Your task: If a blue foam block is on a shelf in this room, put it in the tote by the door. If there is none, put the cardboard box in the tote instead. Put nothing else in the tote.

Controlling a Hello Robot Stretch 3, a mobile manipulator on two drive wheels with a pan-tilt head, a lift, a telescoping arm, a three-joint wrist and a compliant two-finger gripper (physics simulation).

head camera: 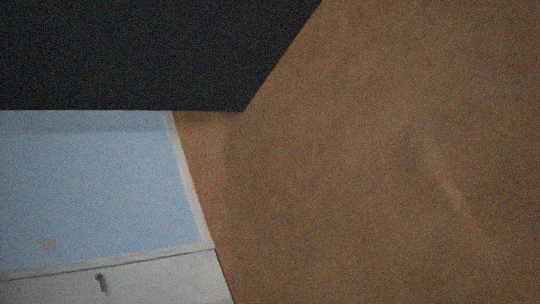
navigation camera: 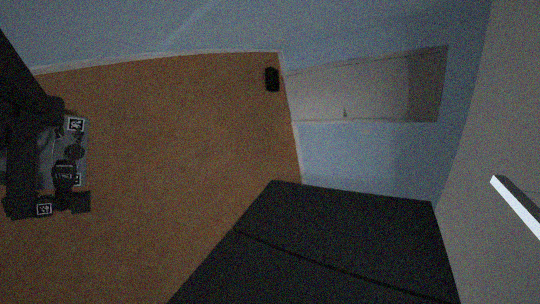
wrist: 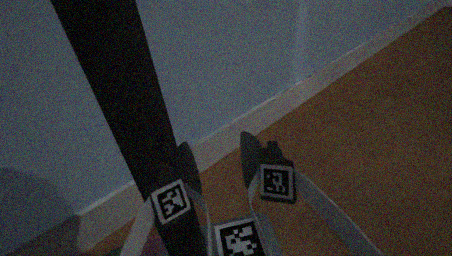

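Where they show: gripper, fingertip midpoint: (navigation camera: 70, 127) (wrist: 217, 155); robot's base, link origin: (navigation camera: 75, 150).
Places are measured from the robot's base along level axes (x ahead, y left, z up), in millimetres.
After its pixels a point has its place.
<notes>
A small black object (navigation camera: 271, 79) {y 1046, x 1700, z 95 mm} stands on the floor beside the door (navigation camera: 370, 90) {y 992, x 2338, z 1278 mm} in the navigation view; it is too dark to tell whether it is the tote. The door (head camera: 165, 277) {y 781, x 2465, z 460 mm} shows partly at the lower left of the head view. My gripper (wrist: 217, 155) {y 105, x -14, z 331 mm} is open and empty in the wrist view, with its fingers apart above the floor near the wall's baseboard. It is far across the floor from the black object. No blue foam block, cardboard box or shelf can be made out in these views.
A large dark piece of furniture (head camera: 125, 55) {y -527, x 1690, z 864 mm} (navigation camera: 320, 245) {y -720, x 1372, z 951 mm} stands against the wall near the door. A pale wall with a baseboard (wrist: 280, 102) {y 608, x 240, z 62 mm} runs close beyond the gripper. A dark post (wrist: 115, 90) crosses the wrist view at left. A white bar (navigation camera: 517, 207) {y -154, x 1256, z 2077 mm} shows at the navigation view's right edge.
</notes>
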